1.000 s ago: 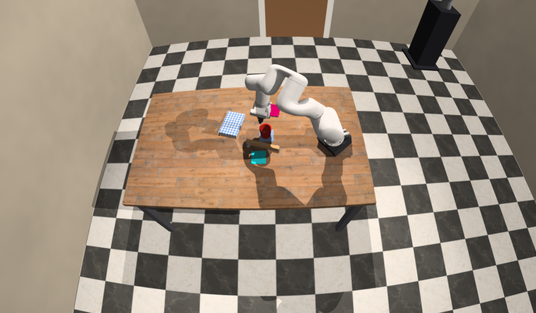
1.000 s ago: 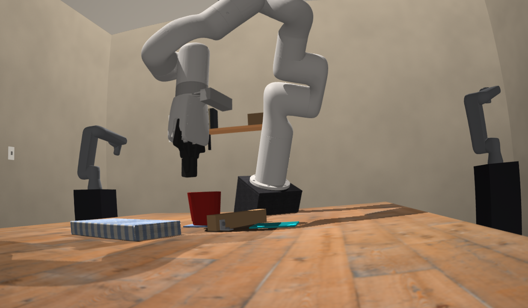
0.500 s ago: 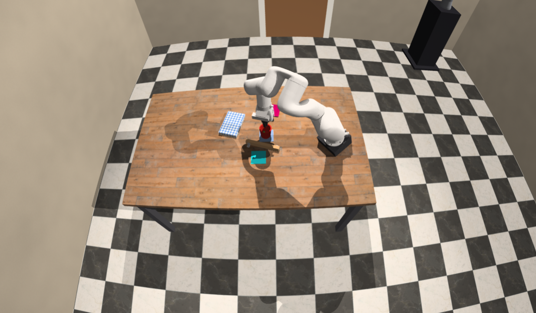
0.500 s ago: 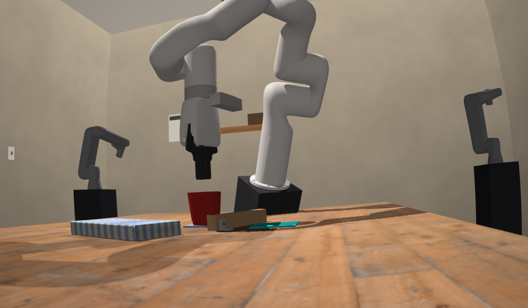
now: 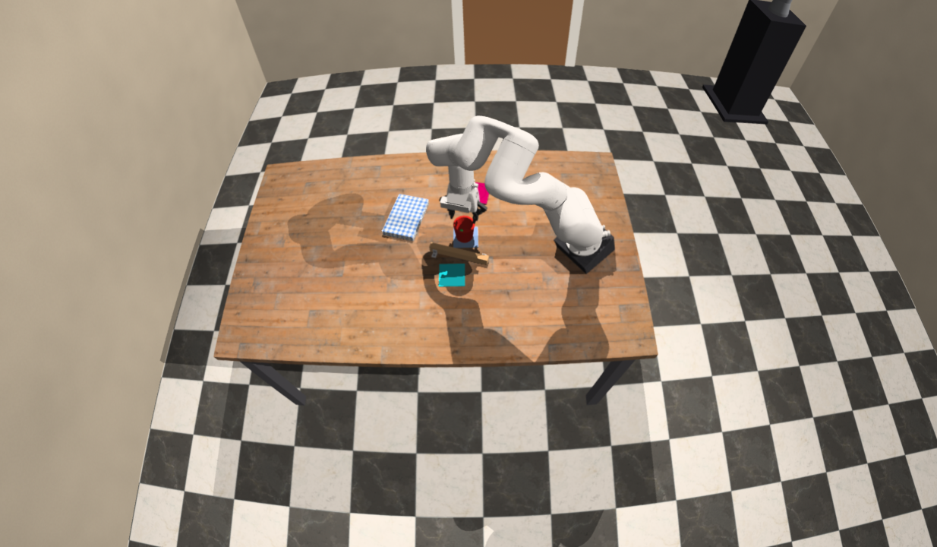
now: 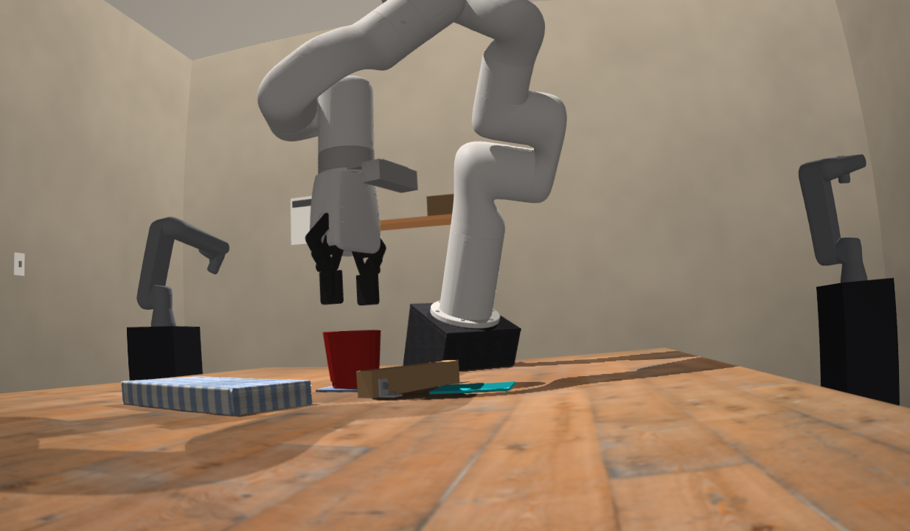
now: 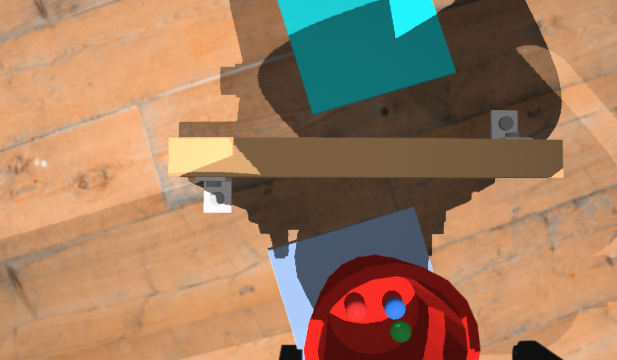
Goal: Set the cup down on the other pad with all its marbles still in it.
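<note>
Right now the red cup is 10 cm below my hand. Also, from my hand: red marble 1 cm behind, 10 cm below; then blue marble 1 cm ahead, 10 cm below; then green marble 1 cm ahead, 2 cm to the right, 10 cm below.
</note>
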